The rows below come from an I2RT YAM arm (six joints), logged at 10 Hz.
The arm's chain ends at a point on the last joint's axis. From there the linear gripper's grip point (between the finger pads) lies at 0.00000 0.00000 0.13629 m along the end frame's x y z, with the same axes.
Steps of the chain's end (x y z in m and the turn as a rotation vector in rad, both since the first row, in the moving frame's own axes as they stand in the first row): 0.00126, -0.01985, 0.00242, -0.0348, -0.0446, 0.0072; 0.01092, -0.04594, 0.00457, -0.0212, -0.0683, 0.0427; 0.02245, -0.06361, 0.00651, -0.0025, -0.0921, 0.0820; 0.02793, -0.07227, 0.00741, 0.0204, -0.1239, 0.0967; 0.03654, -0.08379, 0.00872, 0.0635, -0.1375, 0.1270; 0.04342, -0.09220, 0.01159, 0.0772, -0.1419, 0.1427
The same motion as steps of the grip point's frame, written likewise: -0.00483, -0.01513, 0.00220, -0.0348, -0.0446, 0.0072; 0.00156, -0.04325, 0.00422, -0.0212, -0.0683, 0.0427; 0.00992, -0.06378, 0.00593, -0.0025, -0.0921, 0.0820; 0.01125, -0.07585, 0.00634, 0.0204, -0.1239, 0.0967; 0.01847, -0.09357, 0.00716, 0.0635, -0.1375, 0.1270; 0.02498, -0.10401, 0.00982, 0.0772, -0.1419, 0.1427
